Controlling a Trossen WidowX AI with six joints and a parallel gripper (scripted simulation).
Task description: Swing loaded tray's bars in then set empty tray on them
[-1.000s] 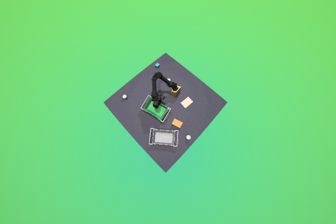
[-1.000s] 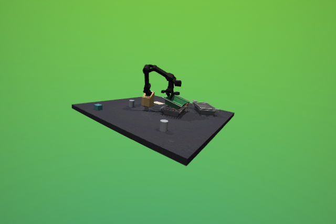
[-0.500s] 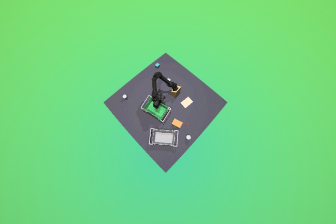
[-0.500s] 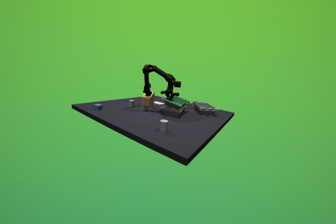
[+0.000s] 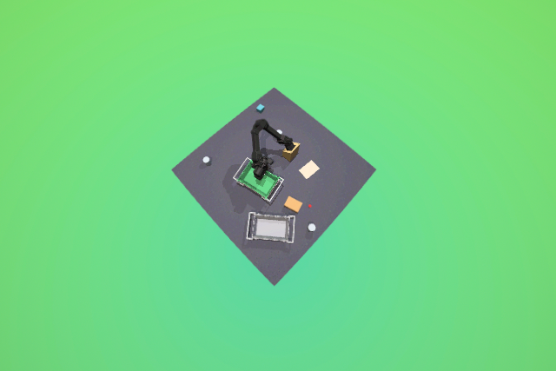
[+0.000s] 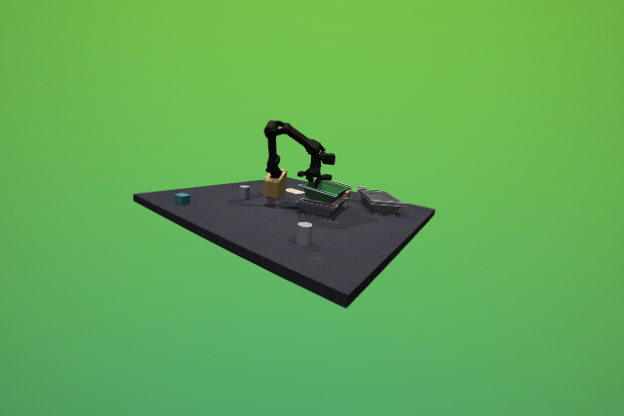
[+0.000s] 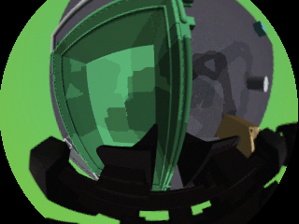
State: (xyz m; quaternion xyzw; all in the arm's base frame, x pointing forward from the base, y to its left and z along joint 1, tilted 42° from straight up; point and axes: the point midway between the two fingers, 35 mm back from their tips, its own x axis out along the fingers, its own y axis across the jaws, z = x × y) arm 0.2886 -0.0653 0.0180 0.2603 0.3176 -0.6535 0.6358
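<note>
The green tray is 8 cm ahead of my gripper tip, 1 cm to the left of it and 2 cm above it. Also, from my gripper tip: cream tile (27 cm behind, 27 cm to the left, 9 cm below); then teal cube (52 cm behind, 44 cm to the right, 7 cm below).
</note>
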